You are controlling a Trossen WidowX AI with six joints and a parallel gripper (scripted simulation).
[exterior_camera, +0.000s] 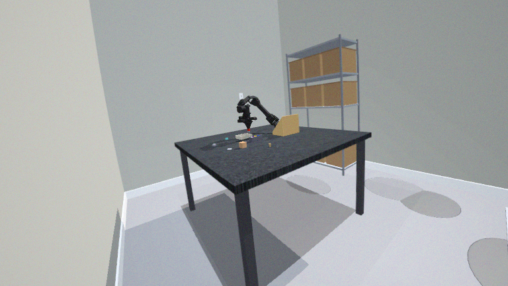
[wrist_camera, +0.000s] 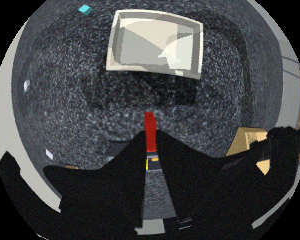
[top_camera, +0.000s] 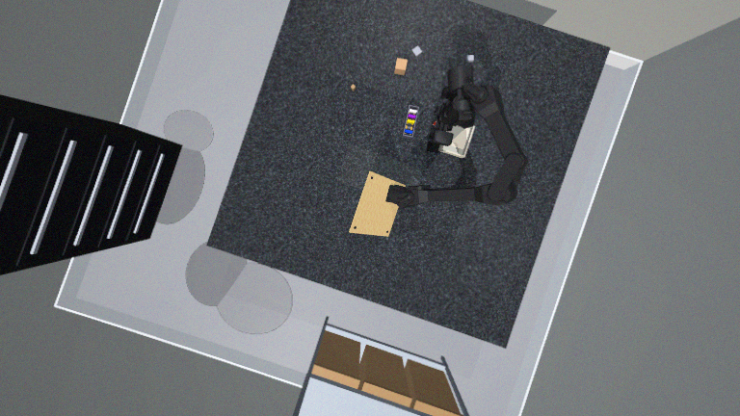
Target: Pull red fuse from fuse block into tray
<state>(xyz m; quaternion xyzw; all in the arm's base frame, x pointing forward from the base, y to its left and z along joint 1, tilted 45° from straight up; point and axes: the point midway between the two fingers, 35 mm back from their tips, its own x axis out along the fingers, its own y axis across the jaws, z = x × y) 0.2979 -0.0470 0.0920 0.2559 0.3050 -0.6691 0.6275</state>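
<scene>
The cream tray lies 100 mm to the right of my gripper tip, 90 mm below it and 10 mm behind it. From my gripper tip the other things lie so: red fuse (10 mm below).
</scene>
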